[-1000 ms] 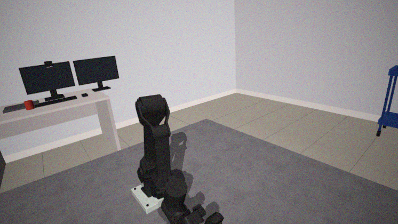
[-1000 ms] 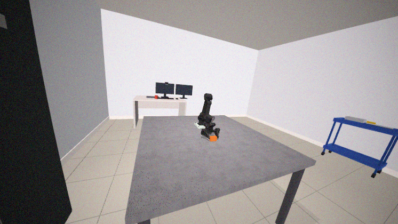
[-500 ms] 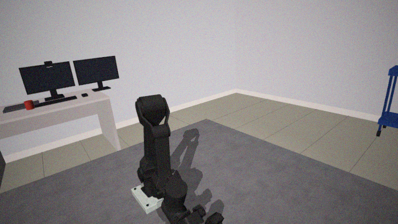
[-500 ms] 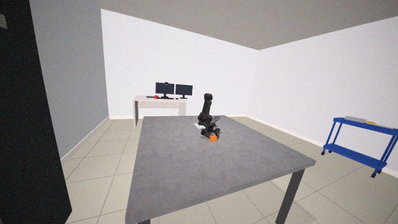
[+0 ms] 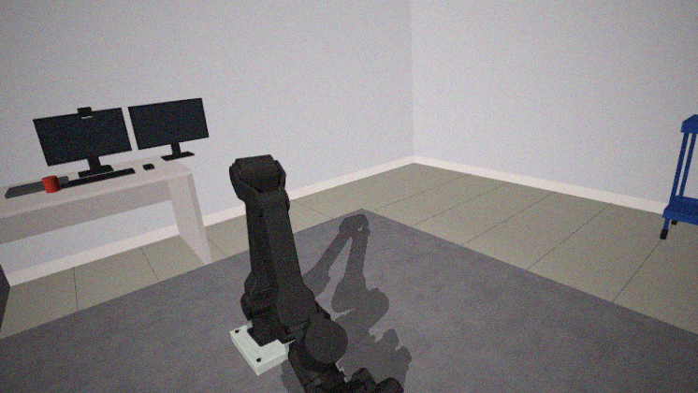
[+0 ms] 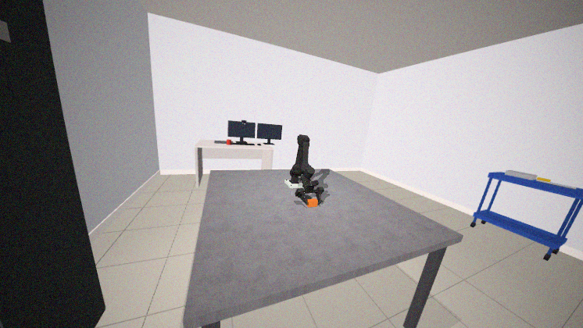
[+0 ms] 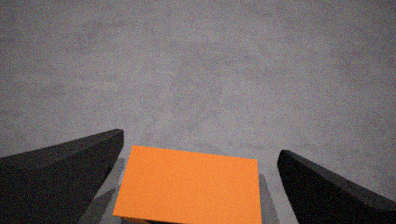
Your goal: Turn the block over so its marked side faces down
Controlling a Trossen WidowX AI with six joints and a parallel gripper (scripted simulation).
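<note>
Right now my gripper tip is 30 mm past the orange block, 10 mm to the right of it and 10 mm above it.
</note>
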